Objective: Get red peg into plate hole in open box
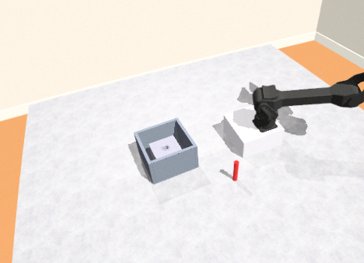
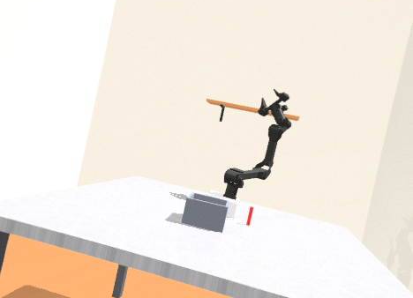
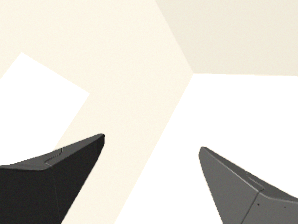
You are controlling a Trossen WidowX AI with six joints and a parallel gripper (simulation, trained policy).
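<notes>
The red peg lies 50 cm ahead of my gripper tip, 5 cm to the left of it and 62 cm below it. The rest, counted from my gripper tip: grey box: 67 cm ahead, 11 cm to the right, 63 cm below.
</notes>
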